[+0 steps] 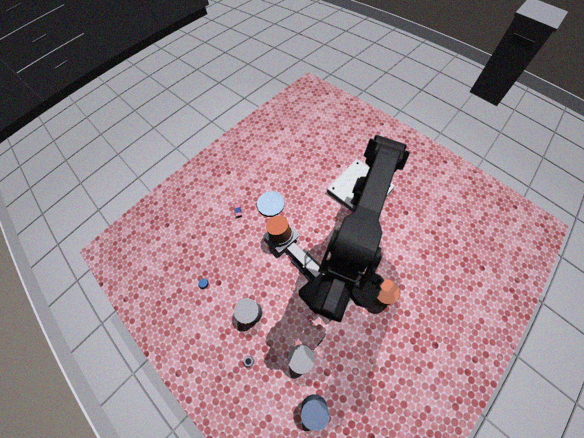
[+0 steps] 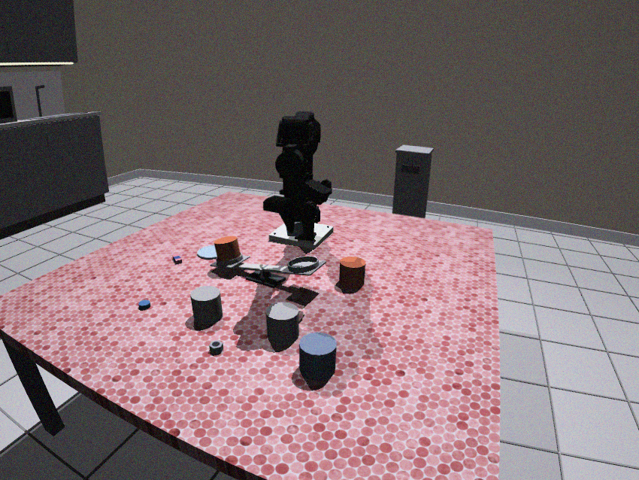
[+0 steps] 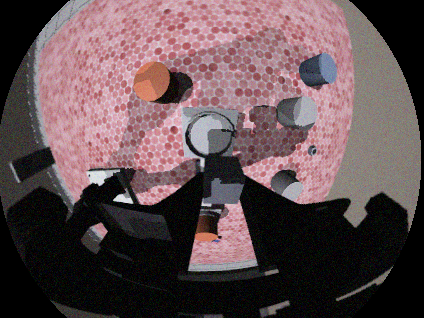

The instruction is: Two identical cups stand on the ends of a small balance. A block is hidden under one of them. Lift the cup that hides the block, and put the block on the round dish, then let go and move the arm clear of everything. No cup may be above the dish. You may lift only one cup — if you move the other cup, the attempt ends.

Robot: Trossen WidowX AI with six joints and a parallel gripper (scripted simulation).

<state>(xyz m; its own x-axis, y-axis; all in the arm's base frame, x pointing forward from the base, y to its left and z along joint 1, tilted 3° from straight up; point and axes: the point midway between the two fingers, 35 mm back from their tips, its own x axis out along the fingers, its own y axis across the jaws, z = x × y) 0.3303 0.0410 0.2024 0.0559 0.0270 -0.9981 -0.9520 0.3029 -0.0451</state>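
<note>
The round dish is 17 cm behind my gripper tip, 33 cm to the right of it and 17 cm below it. From my gripper tip the other things lie so: grey block (right at my gripper tip); blue disc (18 cm ahead, 36 cm to the right, 17 cm below); nut (29 cm ahead, 10 cm to the right, 16 cm below).
</note>
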